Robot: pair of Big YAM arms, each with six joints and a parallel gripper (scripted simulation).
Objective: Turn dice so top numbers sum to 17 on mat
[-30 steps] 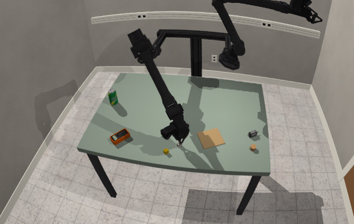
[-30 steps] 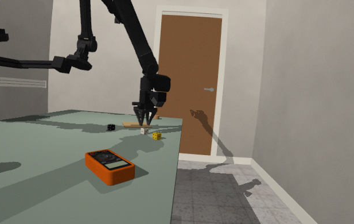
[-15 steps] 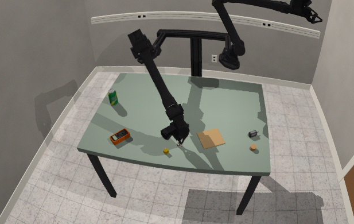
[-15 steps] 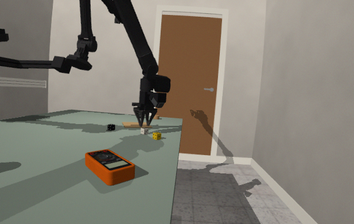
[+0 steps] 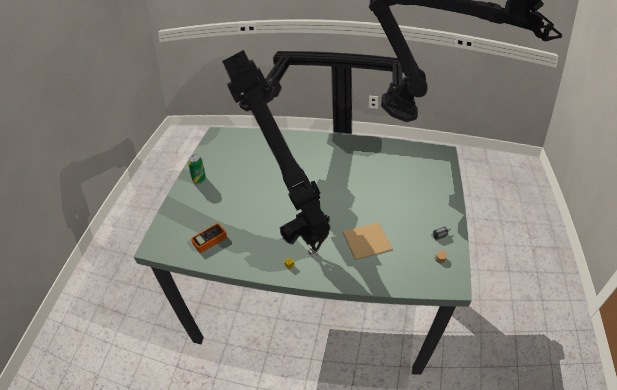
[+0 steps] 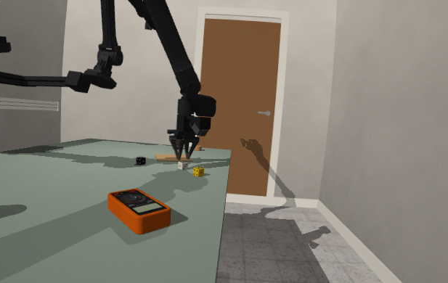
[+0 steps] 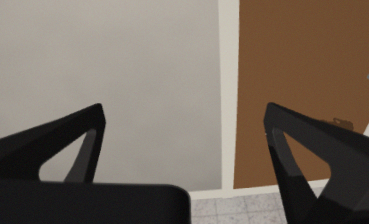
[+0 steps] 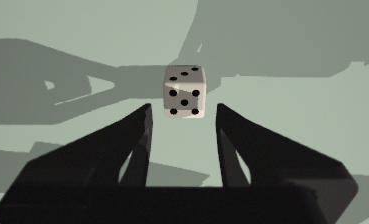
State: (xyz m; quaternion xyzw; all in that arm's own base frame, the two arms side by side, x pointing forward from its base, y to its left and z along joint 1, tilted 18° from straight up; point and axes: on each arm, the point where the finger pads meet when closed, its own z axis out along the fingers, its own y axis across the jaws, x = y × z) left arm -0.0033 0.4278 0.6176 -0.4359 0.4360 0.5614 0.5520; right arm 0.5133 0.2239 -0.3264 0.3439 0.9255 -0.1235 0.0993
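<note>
Right now the white die is 30 mm below my right hand. From my right hand the other things lie so: black die (160 mm behind, 20 mm to the left, 30 mm below); yellow die (70 mm ahead, 70 mm to the right, 30 mm below); tan mat (80 mm behind, 180 mm to the left, 40 mm below).
</note>
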